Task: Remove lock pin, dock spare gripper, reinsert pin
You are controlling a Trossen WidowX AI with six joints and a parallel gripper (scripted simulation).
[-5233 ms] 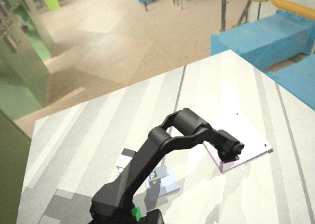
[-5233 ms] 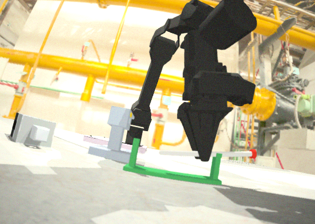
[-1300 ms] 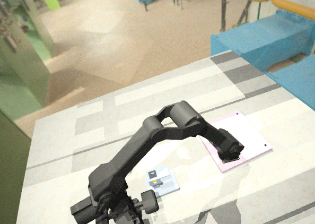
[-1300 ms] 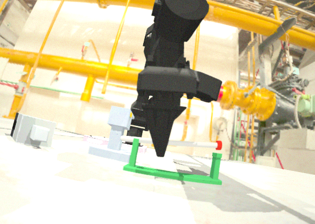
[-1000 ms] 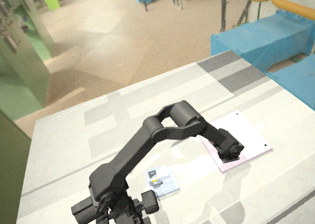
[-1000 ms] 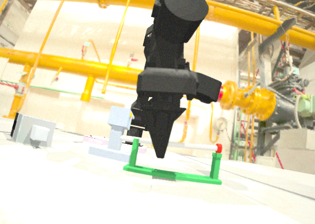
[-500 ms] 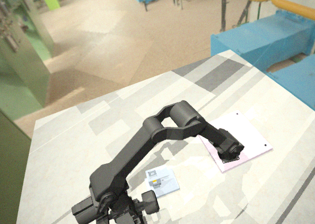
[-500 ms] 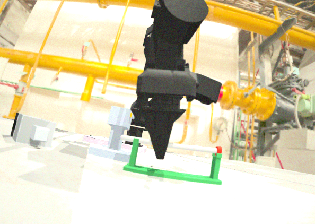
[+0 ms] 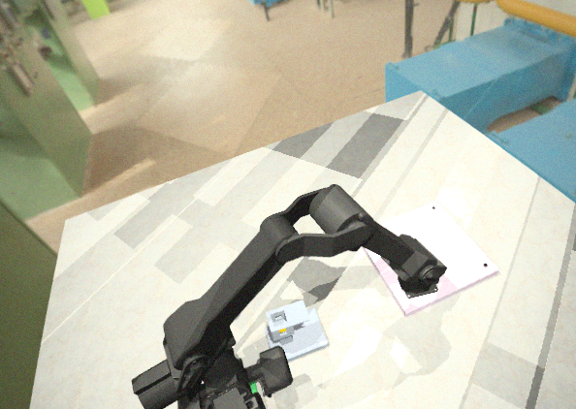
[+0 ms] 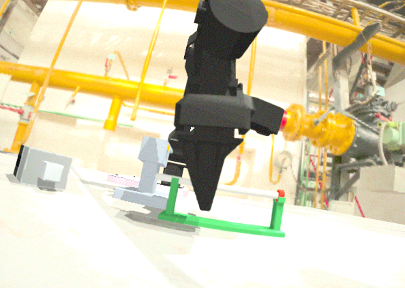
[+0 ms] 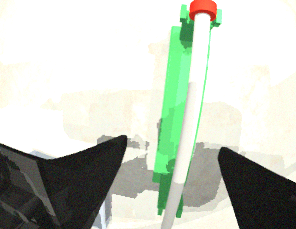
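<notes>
Now: gripper tip 2 cm to the right of the green cradle. The rest, counted from my gripper tip: spare gripper (3 cm ahead, 22 cm to the right); grey mount (9 cm behind, 11 cm to the right, 3 cm above).
</notes>
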